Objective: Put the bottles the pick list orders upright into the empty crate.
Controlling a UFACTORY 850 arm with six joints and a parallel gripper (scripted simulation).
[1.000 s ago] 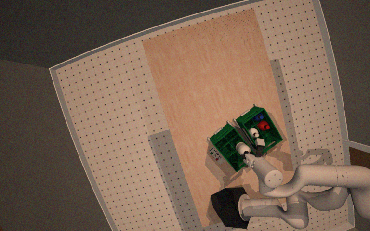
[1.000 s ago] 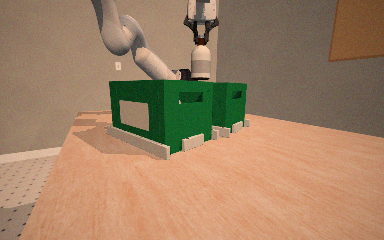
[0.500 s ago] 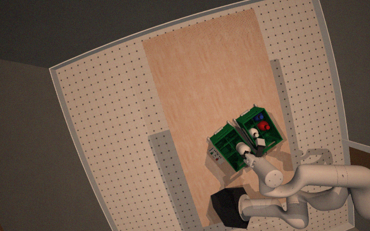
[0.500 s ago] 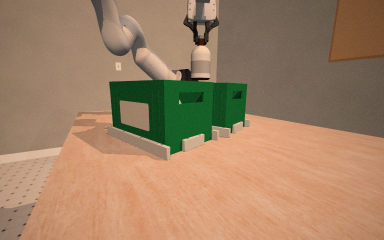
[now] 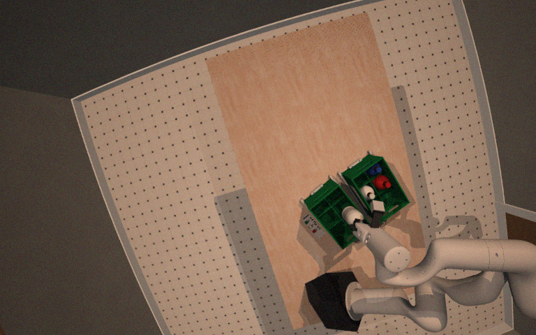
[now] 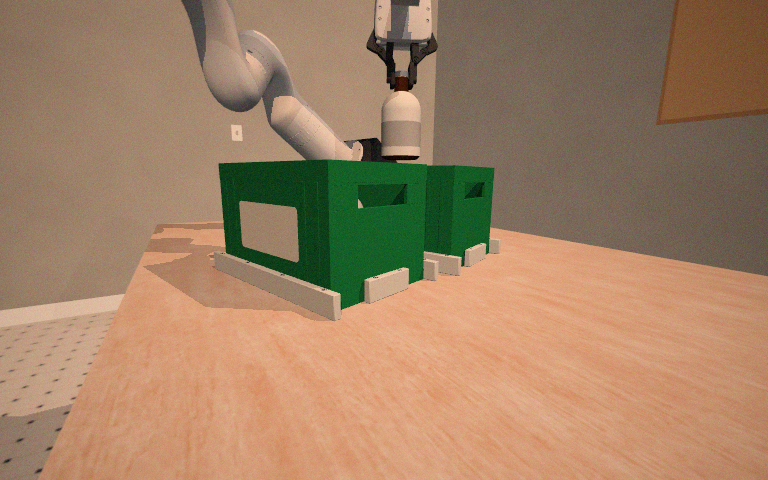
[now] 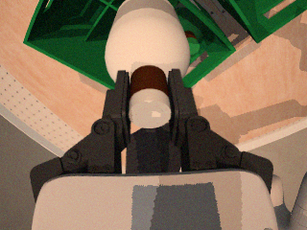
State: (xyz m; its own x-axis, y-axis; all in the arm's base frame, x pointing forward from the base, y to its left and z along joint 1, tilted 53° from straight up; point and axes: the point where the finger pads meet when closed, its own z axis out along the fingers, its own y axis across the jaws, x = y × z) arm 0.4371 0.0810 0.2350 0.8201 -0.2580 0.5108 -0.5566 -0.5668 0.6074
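My gripper is now 80 mm past the green bottle, 20 mm to the left of it and 250 mm above it. Also, from my hand: red bottle (40 mm ahead, 230 mm to the right, 250 mm below); pick list (60 mm behind, 170 mm to the left, 340 mm below); blue bottle (120 mm ahead, 220 mm to the right, 250 mm below).
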